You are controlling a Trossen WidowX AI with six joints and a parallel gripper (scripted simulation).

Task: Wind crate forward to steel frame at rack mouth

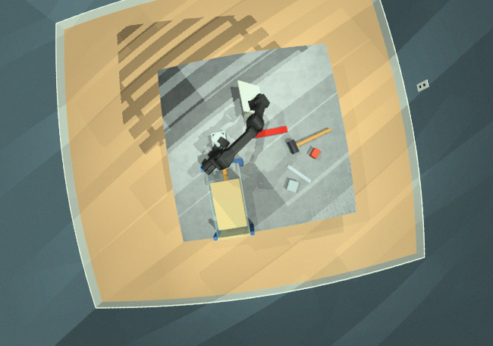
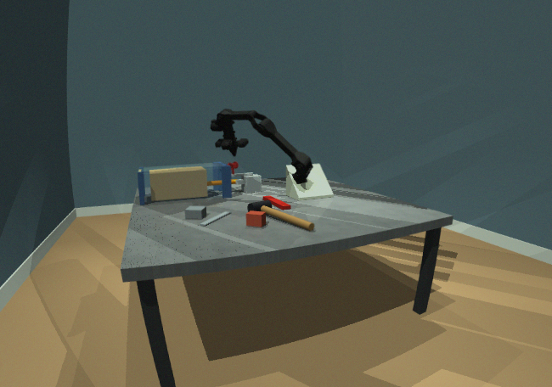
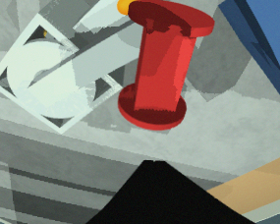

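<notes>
The red spool-shaped handle grip is 20 mm ahead of my gripper tip, 10 mm to the left of it and 70 mm below it. From my gripper tip the other things lie so: clear-panelled cubby (320 mm ahead, 10 mm to the right, 80 mm below); then winch handle (20 mm behind, 20 mm to the left, 100 mm below); then grey winch (100 mm behind, 30 mm to the left, 170 mm below).
</notes>
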